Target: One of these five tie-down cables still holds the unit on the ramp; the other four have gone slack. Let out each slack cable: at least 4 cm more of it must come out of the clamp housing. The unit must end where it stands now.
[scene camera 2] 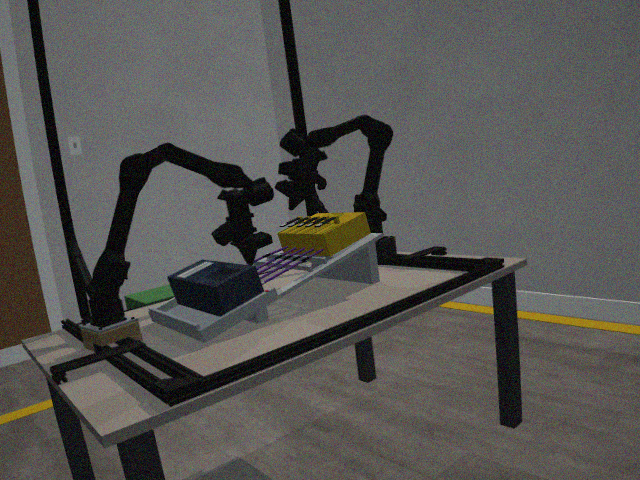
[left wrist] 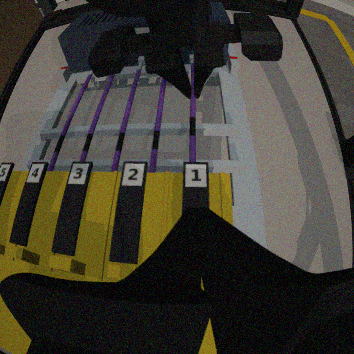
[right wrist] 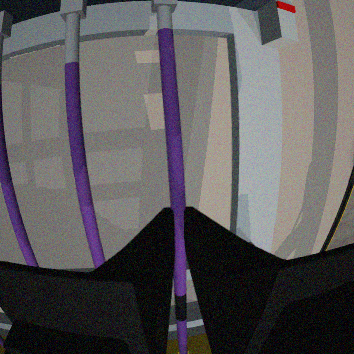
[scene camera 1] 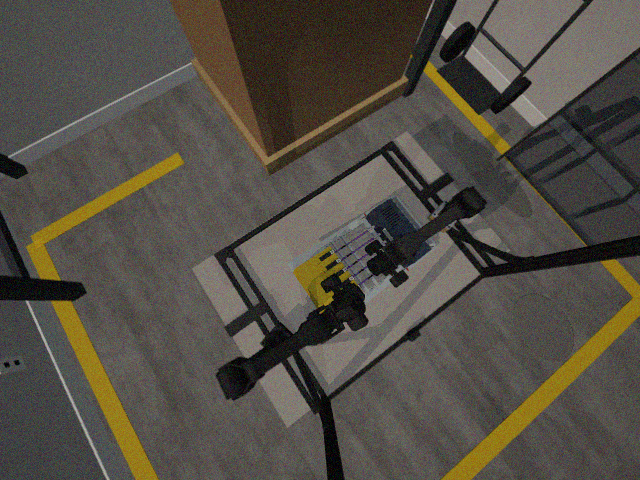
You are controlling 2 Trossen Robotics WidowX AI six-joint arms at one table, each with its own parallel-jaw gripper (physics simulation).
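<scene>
A yellow clamp housing [scene camera 1: 310, 272] [scene camera 2: 332, 233] [left wrist: 92, 211] sits at the top of the grey ramp [scene camera 2: 349, 264] [left wrist: 243, 140]. It carries black levers numbered 1 to 5. Five purple cables run from it down to the dark blue unit [scene camera 1: 391, 216] [scene camera 2: 213, 286] [left wrist: 81, 35] at the ramp's low end. My right gripper [scene camera 1: 371, 267] [scene camera 2: 250, 259] [left wrist: 193, 96] [right wrist: 177, 216] is shut on cable 1 [left wrist: 192, 105] [right wrist: 172, 123], roughly midway along its run. My left gripper [scene camera 1: 339, 286] [scene camera 2: 295, 205] [left wrist: 195, 216] is shut and empty, its tip over lever 1 [left wrist: 195, 191].
A black frame rail [scene camera 2: 366, 326] runs around the table [scene camera 2: 404, 281]. A green block [scene camera 2: 147, 295] lies behind the unit. A black pole [scene camera 2: 291, 71] rises behind the housing. A large brown crate [scene camera 1: 318, 71] and a hand truck [scene camera 1: 480, 81] stand on the floor beyond.
</scene>
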